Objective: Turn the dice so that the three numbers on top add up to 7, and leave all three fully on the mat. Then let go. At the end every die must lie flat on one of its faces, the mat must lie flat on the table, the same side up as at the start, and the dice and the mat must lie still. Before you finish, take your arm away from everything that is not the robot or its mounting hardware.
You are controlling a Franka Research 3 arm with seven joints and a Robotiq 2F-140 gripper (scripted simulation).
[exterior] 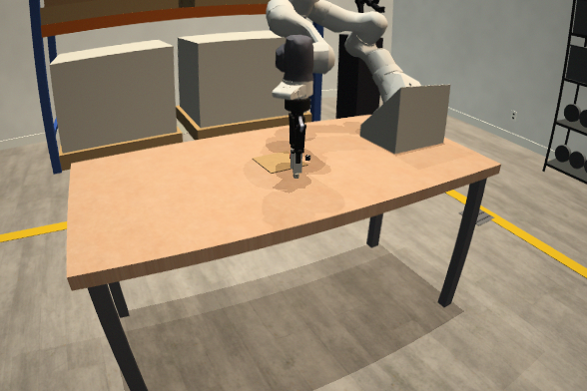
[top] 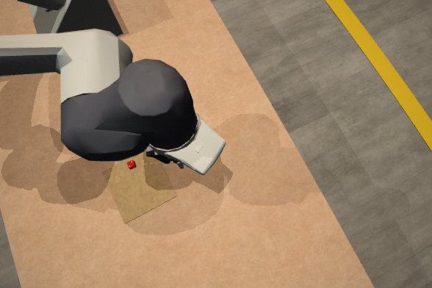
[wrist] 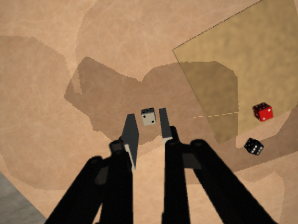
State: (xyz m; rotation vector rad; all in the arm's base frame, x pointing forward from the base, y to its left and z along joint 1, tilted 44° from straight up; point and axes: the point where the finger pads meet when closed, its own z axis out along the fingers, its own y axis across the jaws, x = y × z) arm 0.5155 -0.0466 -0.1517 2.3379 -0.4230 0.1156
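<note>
My hand is 50 mm above the white die. The rest, counted from my hand: black die 110 mm behind, 100 mm to the right, 50 mm below; red die 70 mm behind, 130 mm to the right, 40 mm below; tan mat 20 mm behind, 130 mm to the right, 50 mm below.
</note>
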